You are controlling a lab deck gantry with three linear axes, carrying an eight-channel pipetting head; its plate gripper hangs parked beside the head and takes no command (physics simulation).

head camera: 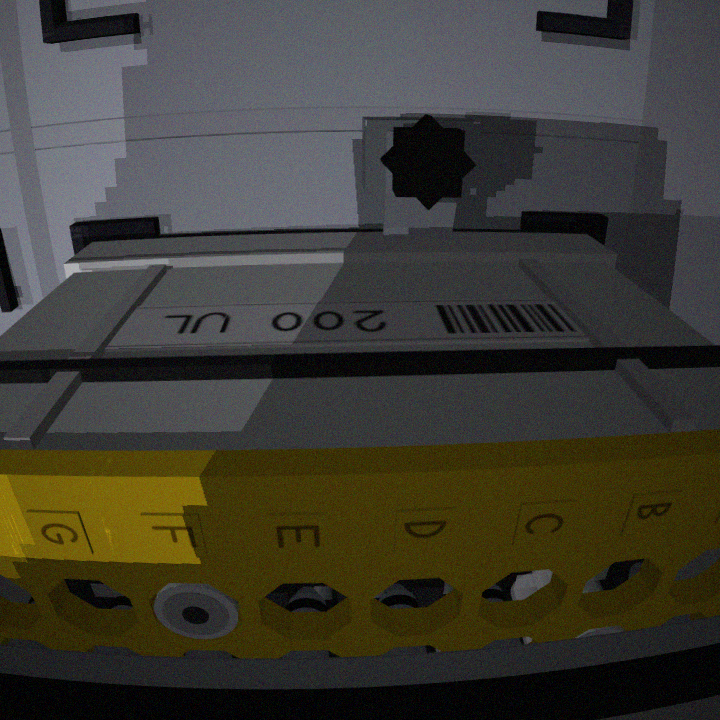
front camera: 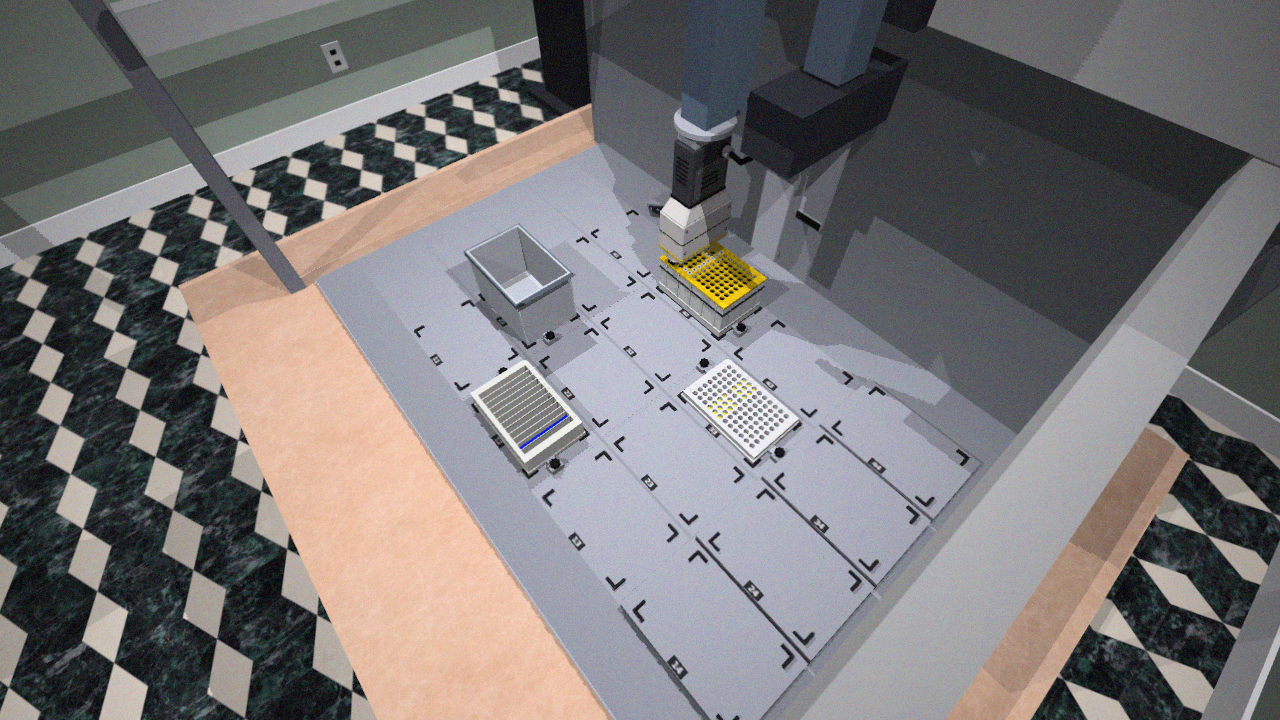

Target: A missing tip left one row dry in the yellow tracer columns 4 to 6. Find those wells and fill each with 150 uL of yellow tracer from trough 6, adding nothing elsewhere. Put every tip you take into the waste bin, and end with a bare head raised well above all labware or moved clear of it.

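The pipetting head (front camera: 694,223) is low over the back left end of the yellow tip rack (front camera: 726,288) (head camera: 362,497); its nozzles are hidden, so I cannot tell whether it carries tips. In the head view a grey tip (head camera: 195,609) sits in hole F of the nearest row; holes E and D beside it show no tip collar. The white well plate (front camera: 741,410) shows yellow wells left of its middle; the dry row is too small to tell. The trough reservoir (front camera: 528,414) has one blue trough; no yellow shows in it. The grey waste bin (front camera: 546,308) stands behind it. I cannot make out the parked plate gripper's fingers.
A dark box (front camera: 819,116) on a blue column hangs right of the head. Black locating knobs (front camera: 741,328) (head camera: 427,161) stand beside the labware. A pale beam (front camera: 1056,429) runs along the right side, and a grey post (front camera: 214,161) stands at the left.
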